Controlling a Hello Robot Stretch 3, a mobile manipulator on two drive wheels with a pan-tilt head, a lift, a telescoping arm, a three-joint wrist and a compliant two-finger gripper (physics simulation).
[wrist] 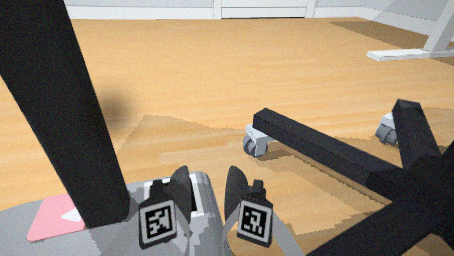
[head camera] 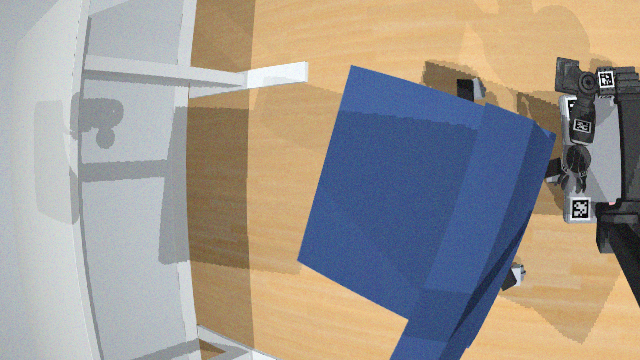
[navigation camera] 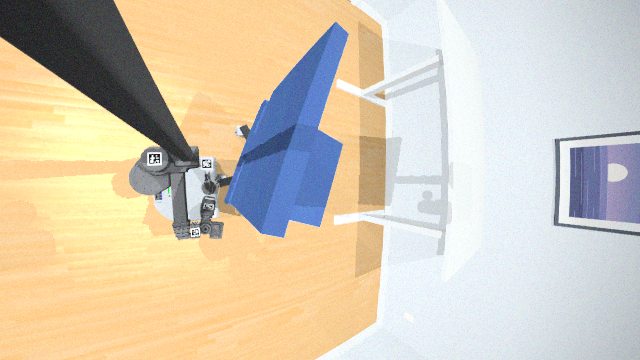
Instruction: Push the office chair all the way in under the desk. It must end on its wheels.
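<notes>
The office chair has a blue seat and backrest. In the wrist view its black five-armed type base rests with its visible casters on the floor. The seat is turned at an angle, its front towards the white desk; floor shows between seat and desk in the head view. The backrest is on my side. My gripper is folded over my base, fingers apart and empty, beside the chair's near base arm. Whether my base touches that arm is unclear.
My mobile base stands close behind the chair. The black mast rises beside the gripper. A wall is behind the desk, with a framed picture on it.
</notes>
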